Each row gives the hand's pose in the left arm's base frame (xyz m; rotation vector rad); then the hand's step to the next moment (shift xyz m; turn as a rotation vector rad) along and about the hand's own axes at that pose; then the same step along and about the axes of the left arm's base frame.
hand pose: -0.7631 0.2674 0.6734 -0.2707 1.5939 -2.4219
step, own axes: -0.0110 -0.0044 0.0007 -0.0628 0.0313 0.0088
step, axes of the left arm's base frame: 0.0103 0.0043 0.0040 0.0653 -0.0015 -0.0271
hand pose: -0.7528 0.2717 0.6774 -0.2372 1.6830 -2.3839
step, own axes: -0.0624 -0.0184 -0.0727 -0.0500 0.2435 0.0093
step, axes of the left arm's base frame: 0.0403 0.0885 -0.0074 0.0702 -0.0741 -0.2269
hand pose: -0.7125 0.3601 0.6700 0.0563 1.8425 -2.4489
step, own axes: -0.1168 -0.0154 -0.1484 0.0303 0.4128 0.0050
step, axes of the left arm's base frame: 0.1126 0.1513 -0.0177 0.0042 -0.1197 -0.3962
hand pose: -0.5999 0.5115 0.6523 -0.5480 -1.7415 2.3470
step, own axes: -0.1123 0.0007 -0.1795 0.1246 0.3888 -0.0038
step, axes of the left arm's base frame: 0.1726 0.1201 -0.0243 -0.0810 -0.0719 -0.3937
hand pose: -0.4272 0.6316 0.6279 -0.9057 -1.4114 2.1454
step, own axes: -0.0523 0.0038 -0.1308 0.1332 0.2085 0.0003
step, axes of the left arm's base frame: 0.1299 0.0490 -0.0241 -0.0917 0.0031 -0.2298
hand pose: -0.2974 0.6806 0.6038 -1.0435 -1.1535 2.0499
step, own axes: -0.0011 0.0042 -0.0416 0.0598 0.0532 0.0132
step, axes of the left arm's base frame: 0.0350 0.0155 -0.0169 -0.0483 0.0147 -0.0635
